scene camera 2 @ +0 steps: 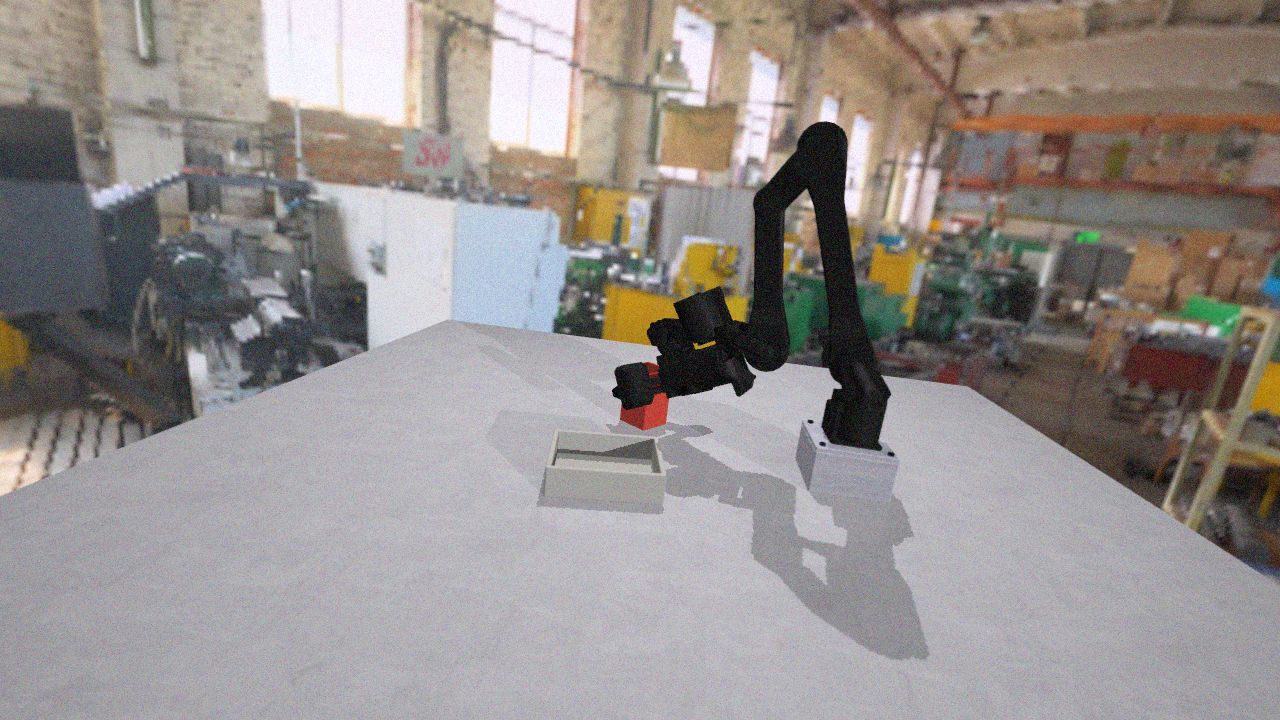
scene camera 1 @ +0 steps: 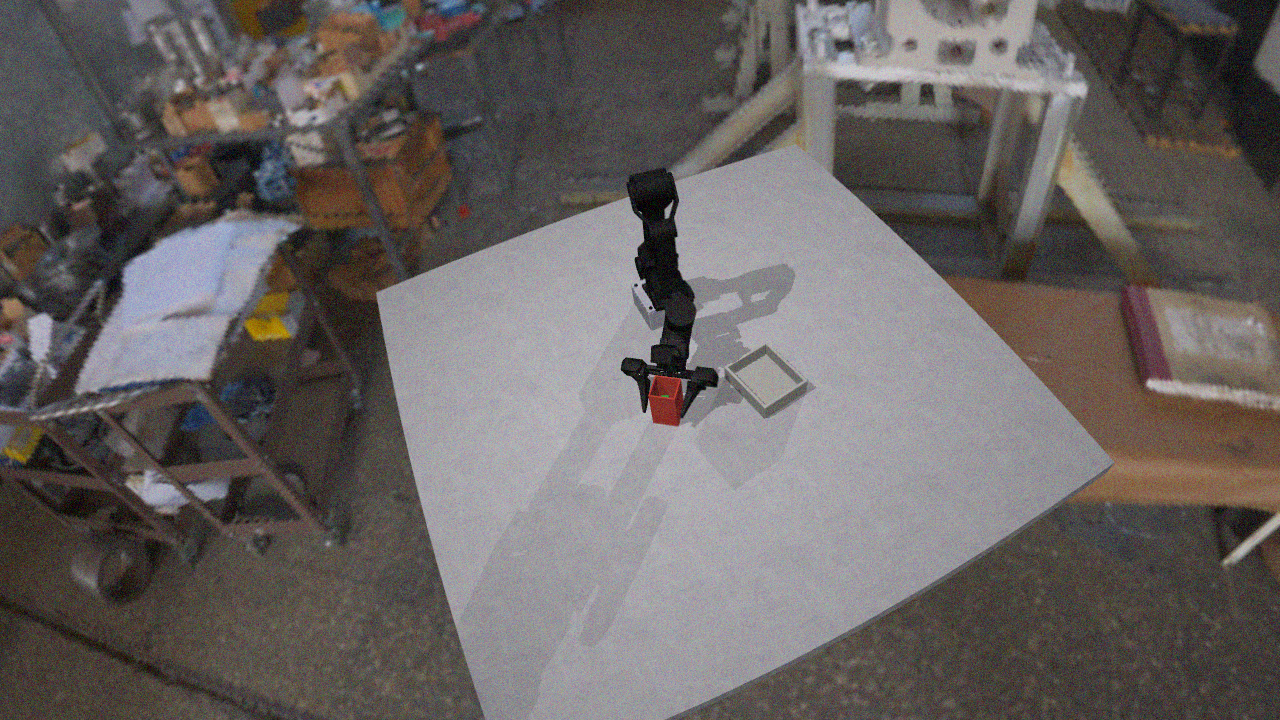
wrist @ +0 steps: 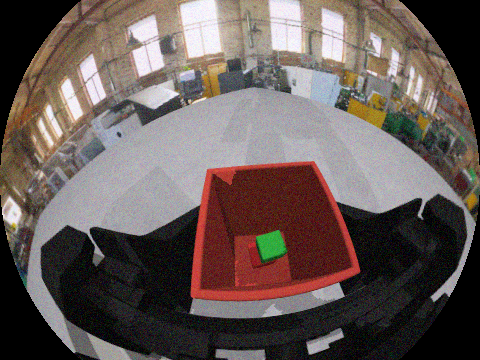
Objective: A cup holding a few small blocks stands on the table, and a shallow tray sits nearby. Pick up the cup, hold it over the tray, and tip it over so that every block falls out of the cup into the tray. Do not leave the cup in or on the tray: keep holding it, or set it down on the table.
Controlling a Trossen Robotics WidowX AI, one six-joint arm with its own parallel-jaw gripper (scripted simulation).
Labels:
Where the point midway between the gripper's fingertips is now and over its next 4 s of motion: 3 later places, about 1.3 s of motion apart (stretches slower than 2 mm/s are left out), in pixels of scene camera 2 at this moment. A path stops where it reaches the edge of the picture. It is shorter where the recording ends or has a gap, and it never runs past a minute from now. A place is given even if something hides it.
My gripper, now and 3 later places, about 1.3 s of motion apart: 630, 389; 635, 370; 568, 374; 558, 384

